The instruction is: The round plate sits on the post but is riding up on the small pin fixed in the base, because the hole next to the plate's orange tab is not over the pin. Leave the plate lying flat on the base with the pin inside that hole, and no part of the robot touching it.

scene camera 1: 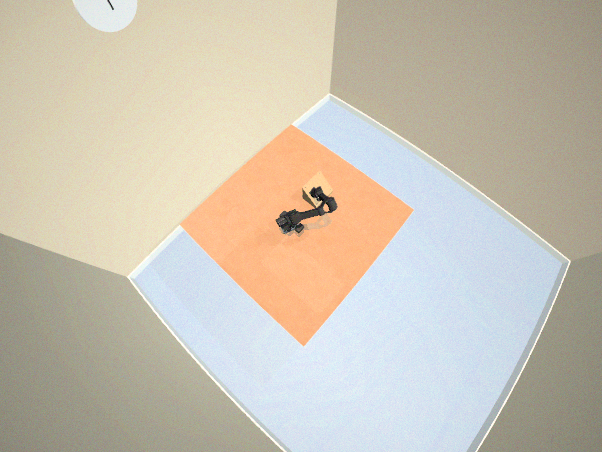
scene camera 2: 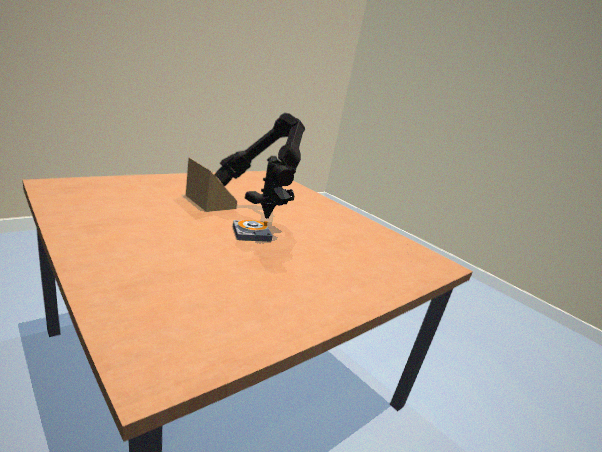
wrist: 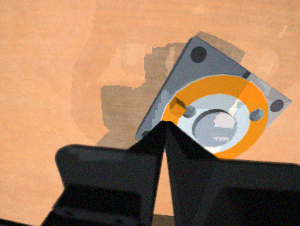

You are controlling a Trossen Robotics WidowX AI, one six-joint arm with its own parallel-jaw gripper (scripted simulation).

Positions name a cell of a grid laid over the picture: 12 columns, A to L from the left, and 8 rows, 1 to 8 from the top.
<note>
The gripper (scene camera 2: F4) is shut, with nothing in its grasp. Also in view: a base (wrist: H3).
The gripper also shows in the wrist view (wrist: G5).
</note>
